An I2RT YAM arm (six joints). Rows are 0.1 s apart.
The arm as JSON. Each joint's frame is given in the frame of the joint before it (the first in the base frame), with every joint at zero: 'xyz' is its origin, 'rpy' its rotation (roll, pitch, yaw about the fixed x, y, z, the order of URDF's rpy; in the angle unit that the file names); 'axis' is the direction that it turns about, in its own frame. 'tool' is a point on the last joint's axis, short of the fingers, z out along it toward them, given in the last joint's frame.
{
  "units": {
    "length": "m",
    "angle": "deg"
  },
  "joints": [
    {
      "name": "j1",
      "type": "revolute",
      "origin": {
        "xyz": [
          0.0,
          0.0,
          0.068
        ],
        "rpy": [
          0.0,
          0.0,
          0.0
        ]
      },
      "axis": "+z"
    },
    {
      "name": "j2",
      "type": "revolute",
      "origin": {
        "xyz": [
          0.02,
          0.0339,
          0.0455
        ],
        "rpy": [
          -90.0,
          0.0,
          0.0
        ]
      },
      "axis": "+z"
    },
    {
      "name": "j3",
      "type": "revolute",
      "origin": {
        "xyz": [
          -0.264,
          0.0,
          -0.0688
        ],
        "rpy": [
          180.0,
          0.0,
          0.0
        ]
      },
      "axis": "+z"
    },
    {
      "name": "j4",
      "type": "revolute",
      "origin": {
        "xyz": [
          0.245,
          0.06,
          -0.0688
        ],
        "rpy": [
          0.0,
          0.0,
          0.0
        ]
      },
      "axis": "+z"
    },
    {
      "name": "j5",
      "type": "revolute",
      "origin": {
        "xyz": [
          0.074,
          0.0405,
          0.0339
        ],
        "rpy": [
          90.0,
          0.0,
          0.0
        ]
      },
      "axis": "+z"
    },
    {
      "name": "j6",
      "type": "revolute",
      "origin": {
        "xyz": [
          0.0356,
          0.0,
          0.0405
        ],
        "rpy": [
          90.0,
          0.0,
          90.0
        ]
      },
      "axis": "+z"
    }
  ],
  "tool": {
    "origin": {
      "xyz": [
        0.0,
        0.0,
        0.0
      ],
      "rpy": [
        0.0,
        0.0,
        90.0
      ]
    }
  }
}
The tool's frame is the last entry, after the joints.
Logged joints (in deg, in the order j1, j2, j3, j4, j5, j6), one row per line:
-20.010, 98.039, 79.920, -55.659, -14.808, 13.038
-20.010, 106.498, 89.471, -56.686, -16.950, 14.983
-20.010, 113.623, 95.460, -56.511, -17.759, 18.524
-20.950, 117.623, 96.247, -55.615, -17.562, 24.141
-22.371, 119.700, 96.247, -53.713, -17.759, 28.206
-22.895, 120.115, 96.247, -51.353, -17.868, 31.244
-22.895, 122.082, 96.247, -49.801, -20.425, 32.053
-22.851, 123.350, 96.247, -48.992, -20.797, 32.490
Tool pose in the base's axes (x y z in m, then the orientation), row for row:
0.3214, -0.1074, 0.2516, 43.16, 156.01, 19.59
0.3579, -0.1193, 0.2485, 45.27, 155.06, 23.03
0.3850, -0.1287, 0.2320, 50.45, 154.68, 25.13
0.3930, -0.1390, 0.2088, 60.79, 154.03, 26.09
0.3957, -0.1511, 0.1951, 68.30, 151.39, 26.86
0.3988, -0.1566, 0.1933, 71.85, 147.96, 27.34
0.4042, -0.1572, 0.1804, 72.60, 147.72, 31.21
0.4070, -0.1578, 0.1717, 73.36, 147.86, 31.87
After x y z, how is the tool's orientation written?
As a rotation vector, in degrees.
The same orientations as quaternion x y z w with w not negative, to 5 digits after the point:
0.26181, 0.94637, 0.11883, 0.14737
0.27446, 0.94008, 0.13962, 0.14637
0.30369, 0.93113, 0.15128, 0.13374
0.36052, 0.91350, 0.15473, 0.10770
0.40383, 0.89510, 0.15881, 0.10243
0.42803, 0.88144, 0.16287, 0.11546
0.43079, 0.87654, 0.18519, 0.10861
0.43404, 0.87483, 0.18856, 0.10360

